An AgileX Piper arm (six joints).
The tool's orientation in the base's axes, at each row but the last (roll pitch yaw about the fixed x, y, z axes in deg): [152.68 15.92 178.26]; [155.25 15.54 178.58]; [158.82 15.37 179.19]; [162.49 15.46 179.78]
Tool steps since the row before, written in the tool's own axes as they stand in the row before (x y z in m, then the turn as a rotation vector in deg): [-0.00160 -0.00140 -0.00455 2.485 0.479 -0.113]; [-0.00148 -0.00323 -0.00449 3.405 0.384 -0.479]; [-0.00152 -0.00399 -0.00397 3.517 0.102 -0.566]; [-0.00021 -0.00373 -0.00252 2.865 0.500 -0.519]
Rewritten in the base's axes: [0.00050 -0.00335 0.00371 -2.465 0.449 -0.374]; [0.00058 -0.00483 0.00302 -3.435 0.233 -0.338]; [0.00079 -0.00517 0.00258 -3.542 -0.059 -0.388]; [-0.00016 -0.00431 0.00129 -2.932 0.332 -0.142]
